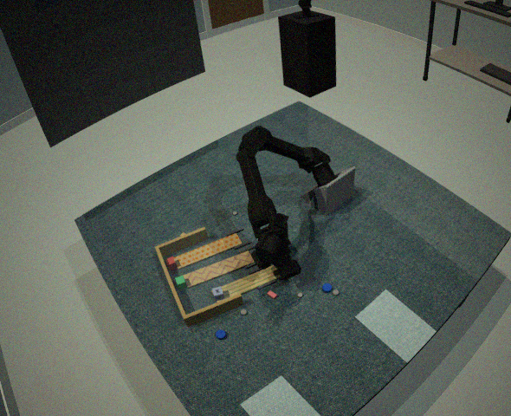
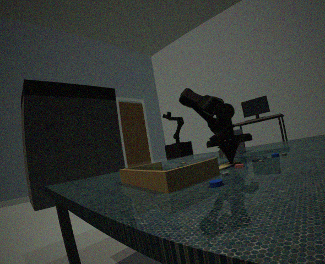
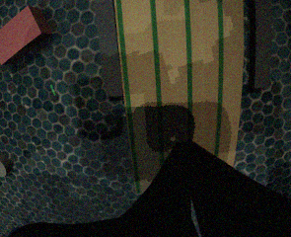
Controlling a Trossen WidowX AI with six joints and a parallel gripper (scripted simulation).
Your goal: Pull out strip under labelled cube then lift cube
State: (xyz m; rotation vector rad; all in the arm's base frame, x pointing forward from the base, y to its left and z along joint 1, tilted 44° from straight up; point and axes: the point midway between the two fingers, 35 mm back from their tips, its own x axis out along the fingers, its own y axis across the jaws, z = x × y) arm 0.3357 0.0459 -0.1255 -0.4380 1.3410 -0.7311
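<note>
The pink block lies 80 mm ahead of my gripper tip and 60 mm to the left of it.
</note>
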